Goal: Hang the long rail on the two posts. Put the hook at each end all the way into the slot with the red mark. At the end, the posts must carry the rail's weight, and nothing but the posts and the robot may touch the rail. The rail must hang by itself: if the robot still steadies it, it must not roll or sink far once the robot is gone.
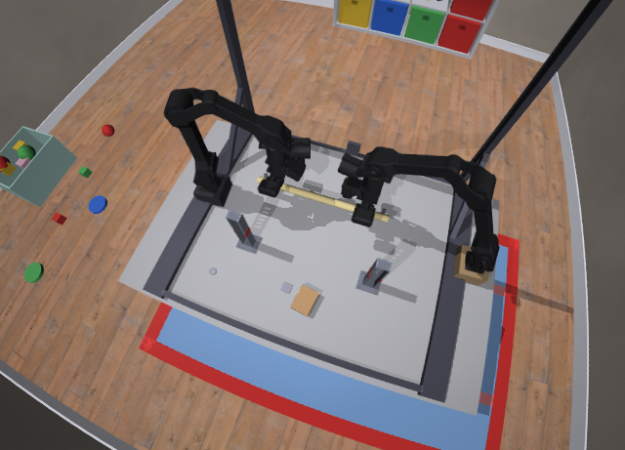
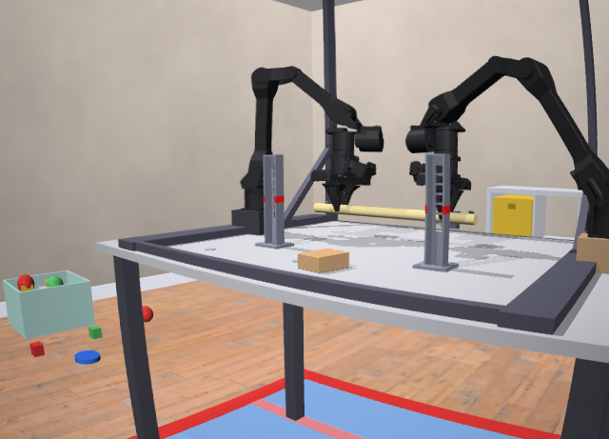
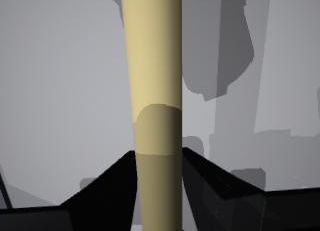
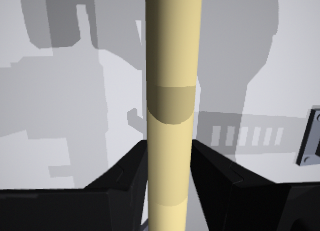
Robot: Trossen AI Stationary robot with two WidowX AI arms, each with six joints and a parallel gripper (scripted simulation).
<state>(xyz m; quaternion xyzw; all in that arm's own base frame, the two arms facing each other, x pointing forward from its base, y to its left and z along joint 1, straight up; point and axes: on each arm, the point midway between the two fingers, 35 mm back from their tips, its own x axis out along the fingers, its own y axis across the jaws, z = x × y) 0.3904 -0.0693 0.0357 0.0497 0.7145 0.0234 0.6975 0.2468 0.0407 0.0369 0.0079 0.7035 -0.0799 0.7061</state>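
Right now my right hand is 15 cm to the right of the long pale yellow rail, 2 cm above it and 1 cm past it. Also, from my right hand: tan box 33 cm ahead, 20 cm to the left, 8 cm below.
Now: the long pale yellow rail 10 mm behind my left hand, 150 mm to the right of it and 20 mm below it. From my left hand the other things lie so: tan box 330 mm ahead, 100 mm to the right, 80 mm below.
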